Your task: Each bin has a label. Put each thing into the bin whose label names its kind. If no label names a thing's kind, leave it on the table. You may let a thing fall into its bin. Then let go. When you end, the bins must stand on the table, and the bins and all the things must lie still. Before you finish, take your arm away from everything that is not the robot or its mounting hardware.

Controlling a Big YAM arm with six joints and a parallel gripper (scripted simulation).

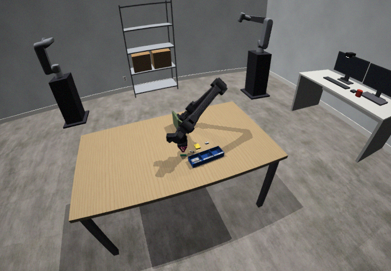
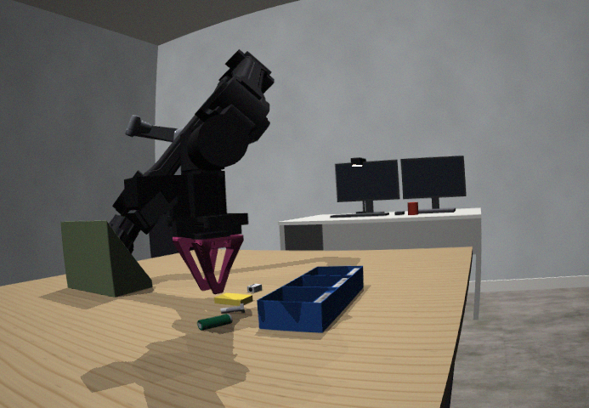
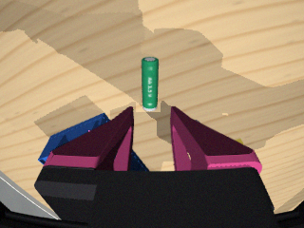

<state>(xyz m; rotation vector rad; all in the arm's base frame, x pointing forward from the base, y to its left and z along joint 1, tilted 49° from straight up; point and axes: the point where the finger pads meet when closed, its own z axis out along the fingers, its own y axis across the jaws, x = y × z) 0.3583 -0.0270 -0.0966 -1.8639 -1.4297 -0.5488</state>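
The green battery is 5 cm below my hand. From my hand the other things lie so: blue three-part bin 15 cm to the left, 8 cm ahead, 4 cm below; then bolt 7 cm to the left, 5 cm below, 2 cm behind; then yellow block 12 cm to the left, 6 cm behind, 5 cm below.
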